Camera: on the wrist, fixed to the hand. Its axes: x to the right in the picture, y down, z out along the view.
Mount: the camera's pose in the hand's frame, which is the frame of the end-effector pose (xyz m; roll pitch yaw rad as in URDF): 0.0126 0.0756 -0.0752 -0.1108 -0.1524 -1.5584
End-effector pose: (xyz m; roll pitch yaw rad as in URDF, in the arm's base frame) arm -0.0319 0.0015 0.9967 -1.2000 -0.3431 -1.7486
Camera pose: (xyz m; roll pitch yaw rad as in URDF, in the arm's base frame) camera -0.0818 -0.0350 0.9089 0.9015 -1.1769 1.9927
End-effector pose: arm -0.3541 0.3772 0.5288 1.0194 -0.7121 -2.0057
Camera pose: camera -0.2572 0.3397 0.5560 0.8237 0.6054 -2.9115
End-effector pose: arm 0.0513 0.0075 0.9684 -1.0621 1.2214 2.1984
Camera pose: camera 0.1288 -0.0501 0.9214 -1.5538 -0.3145 1.8229
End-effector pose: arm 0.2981 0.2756 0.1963 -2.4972 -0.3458 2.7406
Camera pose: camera 0.3330 0.3755 0.2144 2.6503 -0.4651 -1.8048
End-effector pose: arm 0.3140 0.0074 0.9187 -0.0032 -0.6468 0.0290
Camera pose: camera 0.3673 0.0843 0.8661 0.5425 -0.1314 -1.6262
